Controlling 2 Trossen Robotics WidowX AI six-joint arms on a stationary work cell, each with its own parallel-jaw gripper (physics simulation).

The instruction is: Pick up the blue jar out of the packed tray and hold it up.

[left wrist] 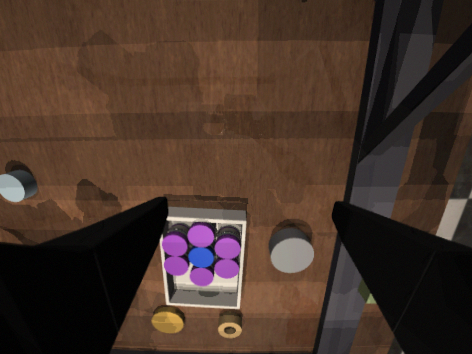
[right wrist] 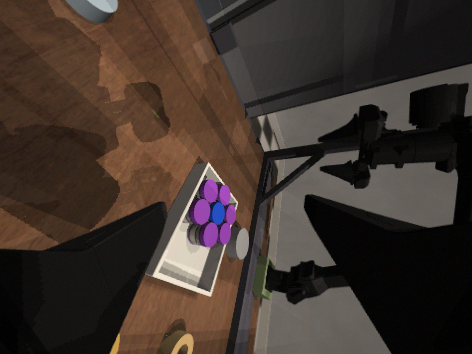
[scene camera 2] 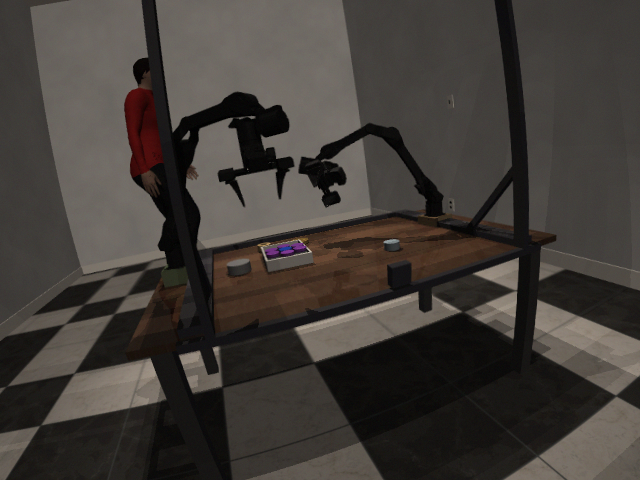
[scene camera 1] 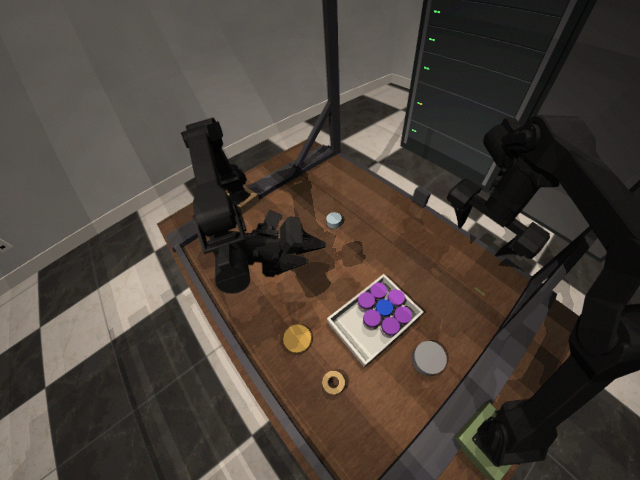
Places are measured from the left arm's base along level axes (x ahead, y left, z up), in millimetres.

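Where they show: left gripper, fingertip midpoint: [left wrist: 251,207] [right wrist: 319,155] [scene camera 2: 262,203] [scene camera 1: 477,240]; right gripper, fingertip midpoint: [right wrist: 236,204] [scene camera 2: 320,197] [scene camera 1: 316,253]; left arm's base, origin of the base link: [right wrist: 269,278] [scene camera 2: 178,265] [scene camera 1: 493,440]; right arm's base, origin of the base link: [scene camera 2: 434,214] [scene camera 1: 238,196].
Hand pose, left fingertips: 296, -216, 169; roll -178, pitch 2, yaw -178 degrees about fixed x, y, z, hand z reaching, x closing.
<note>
Things, the pixels of their top centre, and the offset from my left fingertips, as dx, dy, dz.
- blue jar, middle of its top: [left wrist: 201,257] [right wrist: 218,213] [scene camera 1: 384,307] [scene camera 2: 285,248] +55, +191, -174
- white tray, middle of its top: [left wrist: 202,267] [right wrist: 209,227] [scene camera 1: 375,315] [scene camera 2: 284,249] +54, +220, -183
- grey cylinder, middle of its top: [left wrist: 292,256] [scene camera 1: 430,357] [right wrist: 243,243] [scene camera 2: 238,262] -100, +186, -188
- yellow disc, middle of its top: [scene camera 1: 297,338] [left wrist: 167,322] +133, +406, -206
- tan ring, middle of its top: [scene camera 1: 333,382] [left wrist: 229,330] -4, +396, -194
- pale blue cylinder, middle of its top: [left wrist: 10,188] [scene camera 2: 391,241] [scene camera 1: 333,218] +381, +101, -194
The blue jar [scene camera 1: 384,307] [scene camera 2: 284,249] [left wrist: 201,257] [right wrist: 218,213] stands upright in the white tray [scene camera 1: 346,343] [scene camera 2: 289,263] [right wrist: 176,225], closely ringed by several purple-lidded jars [scene camera 1: 371,318] [left wrist: 201,276]. Its sides are hidden by them; its lid shows. One end of the tray holds no jars. My left gripper [scene camera 1: 480,240] [scene camera 2: 262,202] [left wrist: 251,207] is open and empty, pointing down high above the table; the tray is below it, left of its middle in the left wrist view. My right gripper [scene camera 1: 316,253] [right wrist: 236,204] is open and empty, raised above the table, apart from the tray.
A grey cylinder [scene camera 1: 430,357] [scene camera 2: 238,267] [left wrist: 291,254] stands beside the tray's jar-filled part. A yellow disc [scene camera 1: 297,338] [left wrist: 168,321] and a tan ring [scene camera 1: 325,382] lie off its other end. A pale blue cylinder [scene camera 1: 333,220] [scene camera 2: 391,245] stands farther off. Dark frame posts rise at the table edges.
</note>
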